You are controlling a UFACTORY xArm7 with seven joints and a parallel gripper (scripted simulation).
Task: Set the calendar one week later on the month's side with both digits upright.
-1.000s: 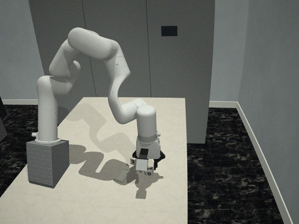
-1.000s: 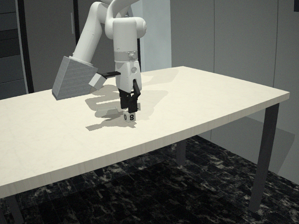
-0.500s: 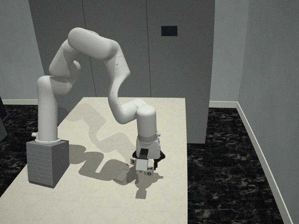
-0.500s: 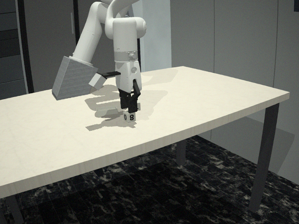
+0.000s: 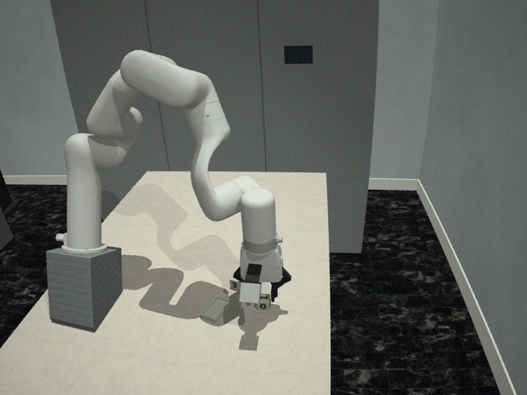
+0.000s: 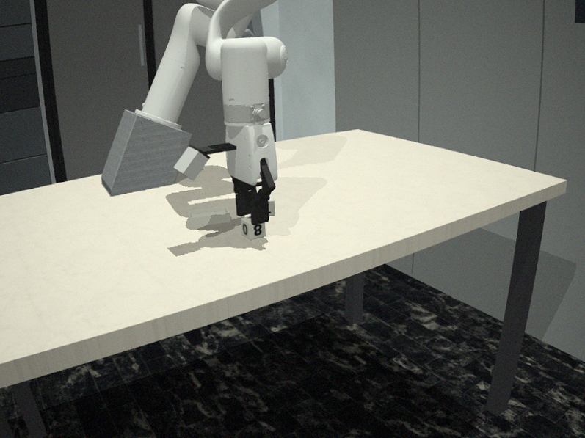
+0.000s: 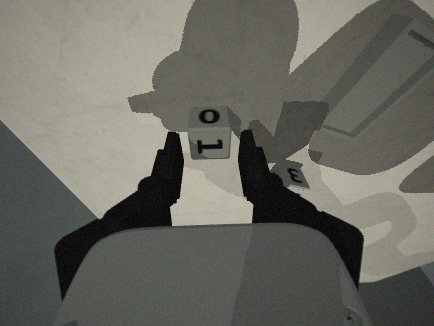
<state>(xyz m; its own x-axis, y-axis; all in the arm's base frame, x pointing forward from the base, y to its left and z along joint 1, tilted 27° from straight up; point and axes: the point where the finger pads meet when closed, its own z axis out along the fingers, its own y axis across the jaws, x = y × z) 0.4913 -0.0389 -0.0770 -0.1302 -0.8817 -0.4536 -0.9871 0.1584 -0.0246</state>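
Right now the digit cube is 3 cm below my hand. From my hand the other things lie so: tray (12 cm behind, 4 cm below, 1 cm to the right).
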